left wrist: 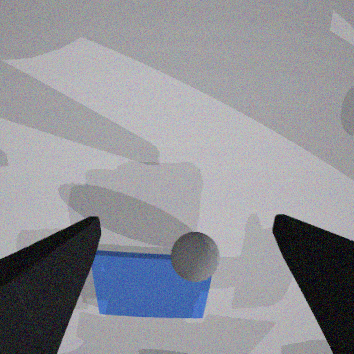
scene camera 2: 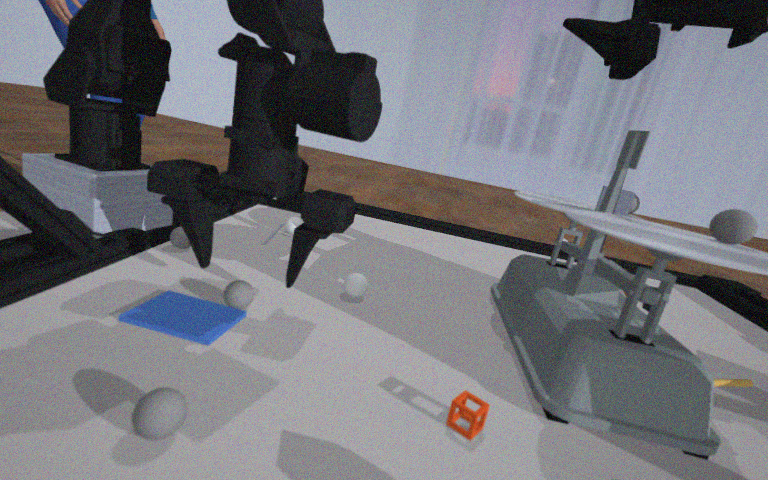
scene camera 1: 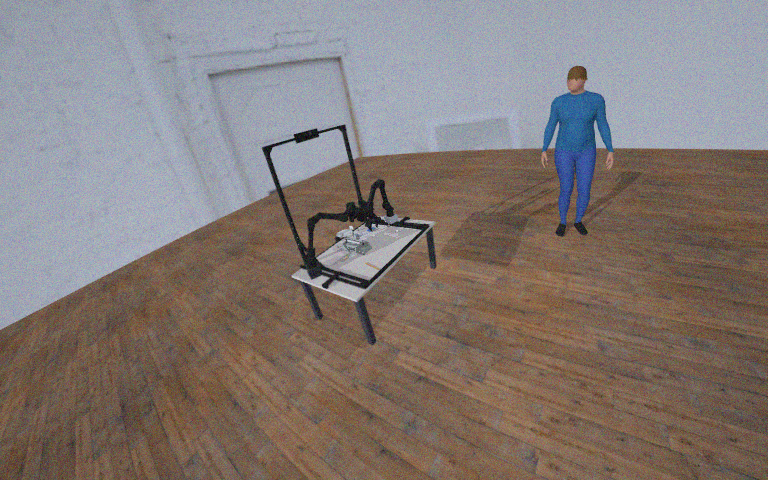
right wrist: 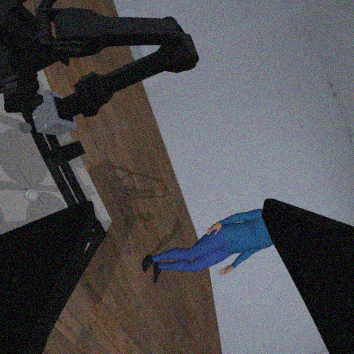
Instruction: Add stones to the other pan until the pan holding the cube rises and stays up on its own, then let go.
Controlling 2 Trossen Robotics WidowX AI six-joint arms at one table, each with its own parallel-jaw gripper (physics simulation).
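Places are measured from the left arm's base along level axes (x ahead, y left, z up), in millimetres.
Pixels of known places: left gripper, between the fingertips: (left wrist: 188, 224) (scene camera 2: 247, 276) (scene camera 1: 374, 229); right gripper, between the fingertips: (scene camera 1: 367, 207) (right wrist: 179, 208); left arm's base, origin of its link: (scene camera 2: 105, 163) (scene camera 1: 390, 215) (right wrist: 62, 109); right arm's base, origin of its link: (scene camera 1: 312, 266).
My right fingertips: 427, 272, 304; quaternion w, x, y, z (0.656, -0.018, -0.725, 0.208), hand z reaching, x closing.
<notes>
For each thing: its top centre in the pictures, then the offset to it from my right fingertips, as dx, dy, dz. "*": a spot on its surface instead.
- white stone, centre of its top: (scene camera 2: 358, 273) -125, -204, -364
- balance, centre of its top: (scene camera 2: 646, 132) (scene camera 1: 350, 226) +112, -160, -158
- pale pan, a spot on its surface: (scene camera 2: 634, 228) * +114, -252, -235
- flat blue tile, centre of its top: (left wrist: 151, 291) (scene camera 2: 187, 313) -216, -361, -386
- orange open-frame cube, centre of its top: (scene camera 2: 471, 402) +36, -353, -371
- yellow stick, centre of its top: (scene camera 2: 718, 379) +254, -116, -384
My left gripper (scene camera 2: 247, 275) (left wrist: 188, 224) is open over a grey stone (scene camera 2: 239, 293) (left wrist: 195, 256) at the corner of the blue tile. More grey stones (scene camera 2: 159, 413) (scene camera 2: 180, 237) and a white stone (scene camera 2: 355, 285) lie on the table. The balance (scene camera 2: 640, 367) (scene camera 1: 356, 247) stands at the right in scene camera 2, with a pale pan (scene camera 2: 634, 228) seen nearly edge-on. A grey stone (scene camera 2: 733, 226) rests on it; another stone (scene camera 2: 627, 202) shows behind the post. I cannot make out a cube in a pan. My right gripper (scene camera 2: 679, 59) (right wrist: 179, 208) is open, high above the balance.
A flat blue tile (scene camera 2: 181, 316) (left wrist: 150, 290) lies at the left. An orange open-frame cube (scene camera 2: 453, 416) stands before the balance. A yellow stick (scene camera 2: 733, 383) lies beyond its base. A grey block (scene camera 2: 96, 192) is under the left arm's mount. A person (scene camera 1: 577, 130) stands beyond the table.
</notes>
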